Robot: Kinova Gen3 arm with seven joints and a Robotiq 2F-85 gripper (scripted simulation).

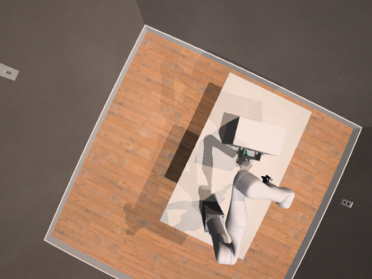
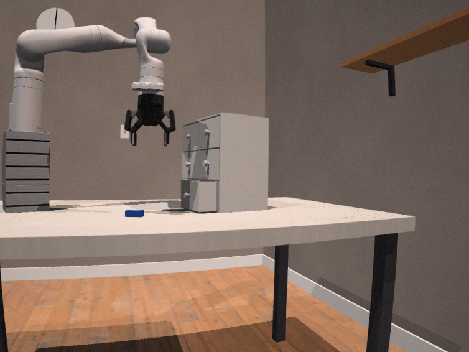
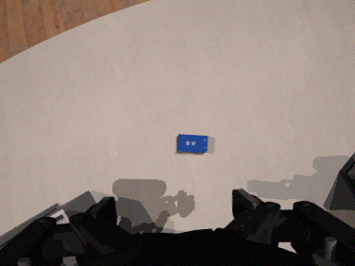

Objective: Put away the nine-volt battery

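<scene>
Now: the blue nine-volt battery 20 cm below my hand, 5 cm behind it and 3 cm to the right of it. From my hand the other things lie so: green block 19 cm below, 16 cm ahead, 13 cm to the left.
</scene>
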